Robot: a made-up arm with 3 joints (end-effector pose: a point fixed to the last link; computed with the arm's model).
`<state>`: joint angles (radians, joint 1 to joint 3).
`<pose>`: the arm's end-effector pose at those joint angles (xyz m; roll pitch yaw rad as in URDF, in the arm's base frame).
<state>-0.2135 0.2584 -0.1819</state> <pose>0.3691 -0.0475 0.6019 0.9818 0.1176 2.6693</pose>
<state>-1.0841 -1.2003 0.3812</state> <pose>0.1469 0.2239 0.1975 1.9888 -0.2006 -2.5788</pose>
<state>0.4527 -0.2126 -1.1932</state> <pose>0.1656 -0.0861 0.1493 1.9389 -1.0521 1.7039</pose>
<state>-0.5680 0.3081 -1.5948</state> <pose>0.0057 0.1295 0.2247 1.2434 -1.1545 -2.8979</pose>
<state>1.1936 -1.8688 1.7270</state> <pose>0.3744 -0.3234 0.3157 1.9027 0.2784 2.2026</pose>
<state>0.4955 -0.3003 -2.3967</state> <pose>-0.1339 0.2114 0.3126 -2.1030 -0.6651 -0.3667</pose>
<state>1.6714 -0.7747 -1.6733</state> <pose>0.1051 0.0760 0.1644 -2.6596 -0.7580 -1.0087</pose>
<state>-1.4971 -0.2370 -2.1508</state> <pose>-0.2305 -0.2859 0.2322 -2.2607 -0.9427 1.7399</pose>
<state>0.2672 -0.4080 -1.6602</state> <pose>-0.0548 0.0427 0.1398 -2.9185 -1.1032 0.5816</pose>
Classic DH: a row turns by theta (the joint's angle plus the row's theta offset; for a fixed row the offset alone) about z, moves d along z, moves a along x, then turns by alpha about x. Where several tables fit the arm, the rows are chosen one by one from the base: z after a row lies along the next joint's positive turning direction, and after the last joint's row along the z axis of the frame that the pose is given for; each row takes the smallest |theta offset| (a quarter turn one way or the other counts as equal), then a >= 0, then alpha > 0; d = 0 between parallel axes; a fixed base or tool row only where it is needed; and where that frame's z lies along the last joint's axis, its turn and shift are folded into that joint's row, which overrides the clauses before.
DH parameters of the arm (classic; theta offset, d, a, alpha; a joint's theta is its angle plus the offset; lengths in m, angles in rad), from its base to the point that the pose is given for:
base (fixed): 1.4844 0 -0.1101 3.1416
joint 1: 1.1339 -0.4534 -0.0323 -1.4957
joint 2: -1.4216 0.0447 -0.0755 0.6794
joint 3: 0.7449 0.4981 0.2739 -2.7544
tool (fixed): 2.1347 0.7423 0 0

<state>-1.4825 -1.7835 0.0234</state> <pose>0.0943 -0.0674 0.0162 2.8324 -0.6391 -2.7220</pose>
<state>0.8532 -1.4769 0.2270</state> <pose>0.1267 -0.3111 0.0752 2.3133 -0.4644 1.5981</pose>
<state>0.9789 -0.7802 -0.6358</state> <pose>0.0812 -0.2560 0.1016 2.2242 -0.7504 1.0797</pose>
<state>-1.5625 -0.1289 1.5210</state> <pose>-0.0884 -0.0305 0.9273 -0.3799 1.1698 2.6456</pose>
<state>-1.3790 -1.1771 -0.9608</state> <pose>0.0107 -0.2080 0.0767 -3.1342 -0.7276 2.6819</pose>
